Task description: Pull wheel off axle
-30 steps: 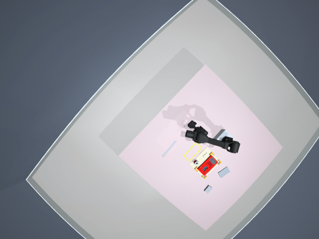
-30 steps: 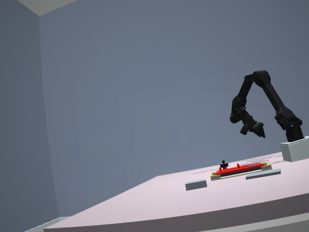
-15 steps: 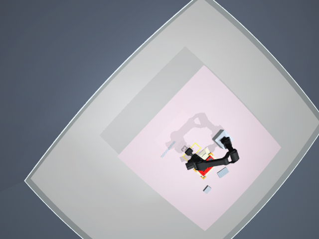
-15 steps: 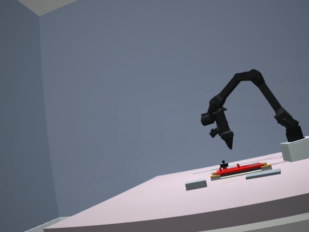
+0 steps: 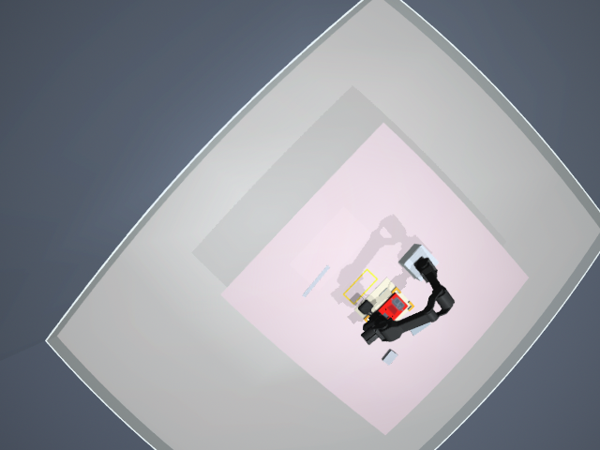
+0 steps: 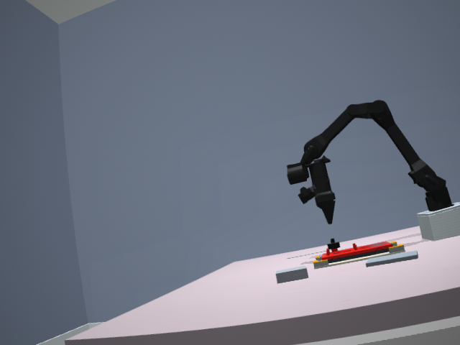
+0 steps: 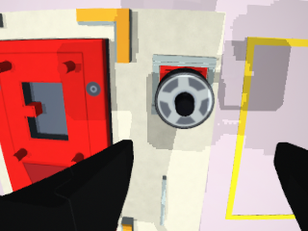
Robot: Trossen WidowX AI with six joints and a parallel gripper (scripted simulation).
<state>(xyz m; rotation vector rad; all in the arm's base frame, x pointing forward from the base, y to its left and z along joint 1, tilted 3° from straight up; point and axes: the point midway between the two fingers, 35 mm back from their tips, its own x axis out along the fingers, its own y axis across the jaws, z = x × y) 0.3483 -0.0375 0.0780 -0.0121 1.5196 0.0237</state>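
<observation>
My gripper tip is now 10 mm to the right of the wheel and 70 mm above it. From my gripper tip the other things lie so: thin grey strip: 100 mm ahead, 280 mm to the right, 110 mm below; upright axle: 10 mm ahead, 10 mm to the left, 80 mm below.
</observation>
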